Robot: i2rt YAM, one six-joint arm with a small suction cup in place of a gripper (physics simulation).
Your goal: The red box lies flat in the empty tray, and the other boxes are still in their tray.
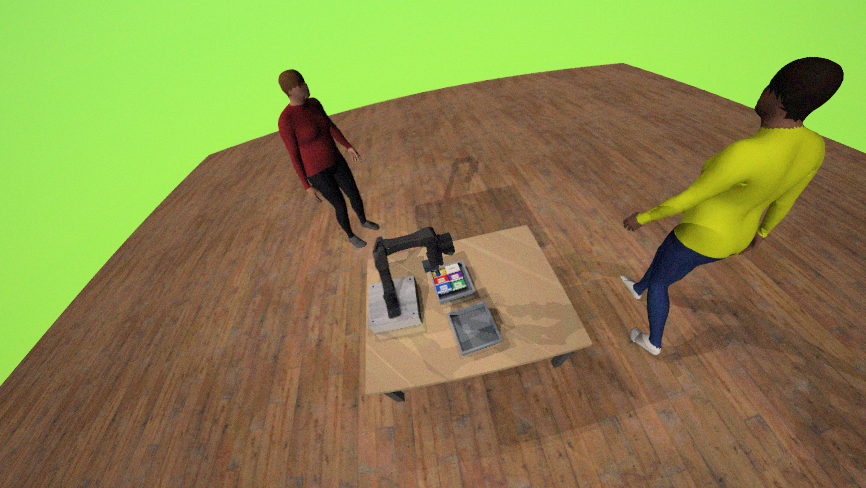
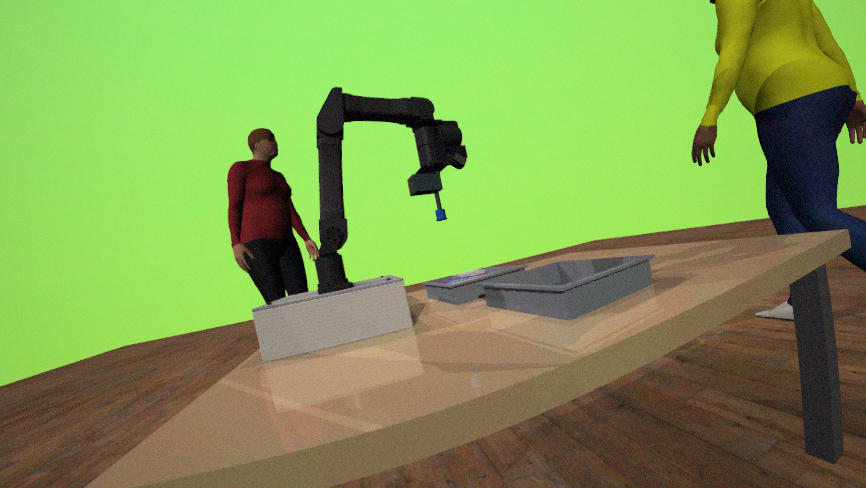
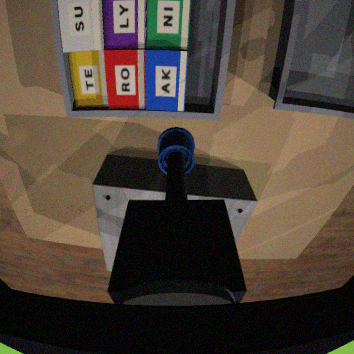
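Seen in the pictures: hand, its tool point: (image 1: pixel 438 274) (image 2: pixel 441 219) (image 3: pixel 175 143); arm's base, origin of its link: (image 1: pixel 392 302) (image 2: pixel 334 289).
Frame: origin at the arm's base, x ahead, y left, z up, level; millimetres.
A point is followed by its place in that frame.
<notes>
The red box (image 1: pixel 441 280) {x 318, y 71, z -54 mm} (image 3: pixel 124 101) {x 285, y 79, z -54 mm} lies in the box tray (image 1: pixel 457 297) {x 371, y -64, z -80 mm} (image 2: pixel 445 294) {x 266, y 3, z -77 mm} (image 3: pixel 145 115) {x 263, y 47, z -49 mm}, between the yellow box (image 3: pixel 76 80) {x 321, y 154, z -64 mm} and the blue box (image 3: pixel 165 103) {x 281, y 16, z -50 mm}. The white box (image 3: pixel 80 42) {x 377, y 131, z -48 mm}, purple box (image 3: pixel 123 41) {x 372, y 73, z -60 mm} and green box (image 3: pixel 167 41) {x 369, y 11, z -64 mm} lie in the other row of that tray. The empty tray (image 1: pixel 479 349) {x 372, y -398, z -88 mm} (image 2: pixel 527 303) {x 282, y -303, z -81 mm} (image 3: pixel 320 112) {x 278, y -245, z -49 mm} stands beside it, with bare floor inside. My gripper (image 1: pixel 437 272) {x 299, y 1, z 114 mm} (image 2: pixel 440 216) (image 3: pixel 176 150), a blue suction cup pointing down, is open and hangs well above table height with nothing on it.
The arm's pale base block (image 1: pixel 395 324) {x -15, y -124, z -36 mm} (image 2: pixel 336 324) {x -14, y -124, z -60 mm} (image 3: pixel 107 230) {x 47, y 139, z -1 mm} stands on the wooden table (image 1: pixel 533 266) {x 901, y -33, z -99 mm} (image 2: pixel 339 424) {x -37, y -430, z -99 mm}, beside the trays. A person in red (image 1: pixel 309 136) (image 2: pixel 260 200) and a person in yellow (image 1: pixel 733 187) (image 2: pixel 787 54) stand near the table.
</notes>
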